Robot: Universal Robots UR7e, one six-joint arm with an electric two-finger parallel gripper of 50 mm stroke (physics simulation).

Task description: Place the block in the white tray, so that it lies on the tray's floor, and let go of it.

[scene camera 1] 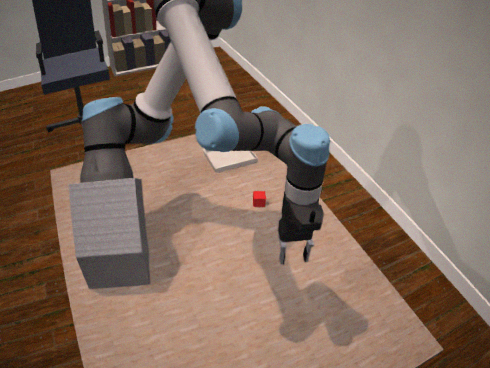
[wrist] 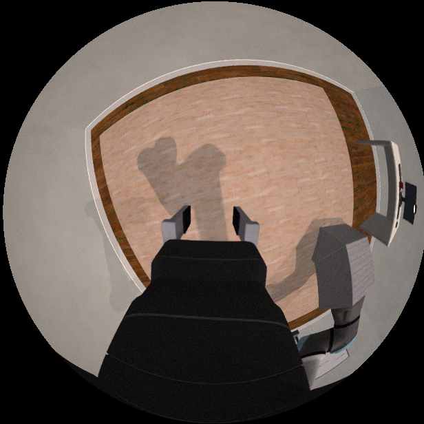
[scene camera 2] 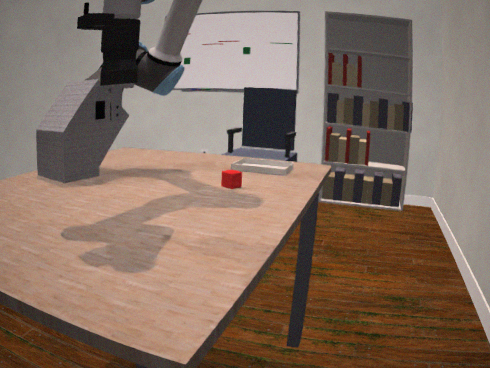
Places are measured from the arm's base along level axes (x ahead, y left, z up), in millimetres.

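Pixels of known places: gripper, fingertip midpoint: point(scene camera 1: 293, 259) point(scene camera 2: 107, 119); arm's base at its link origin: point(scene camera 1: 107, 181).
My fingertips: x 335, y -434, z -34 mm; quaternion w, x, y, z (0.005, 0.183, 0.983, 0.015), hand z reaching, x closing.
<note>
For each thing: its top centre in the pictures, then the offset to it from my fingertips. Level surfaces: height alone.
- red block at its top centre: point(scene camera 2: 231, 171) point(scene camera 1: 259, 194) dx +133, dy +384, dz -157 mm
- white tray at its top centre: point(scene camera 2: 263, 163) point(scene camera 1: 230, 153) dx +158, dy +653, dz -177 mm
- table at its surface level: dz -197 mm
The red block point(scene camera 1: 259, 199) point(scene camera 2: 231, 179) stands on the table, a short way in front of the white tray and apart from it. The white tray point(scene camera 1: 236, 167) point(scene camera 2: 260, 170) is shallow and lies near the table's far edge. The arm hides part of it in scene camera 1. My gripper point(scene camera 1: 295, 254) point(scene camera 2: 108, 111) point(wrist: 211, 214) is open and empty. It points down, high above the table, on the side of the block away from the tray. Neither block nor tray shows in the wrist view.
The grey pedestal point(scene camera 1: 105, 220) point(scene camera 2: 65, 150) point(wrist: 335, 265) carries the arm at the left of the table point(scene camera 1: 200, 310) point(scene camera 2: 190, 300) point(wrist: 280, 150). A chair point(scene camera 1: 75, 65) point(scene camera 2: 270, 120) and a bookshelf point(scene camera 2: 324, 100) stand beyond the table. A wall point(scene camera 1: 410, 100) rises on the right in scene camera 1.
</note>
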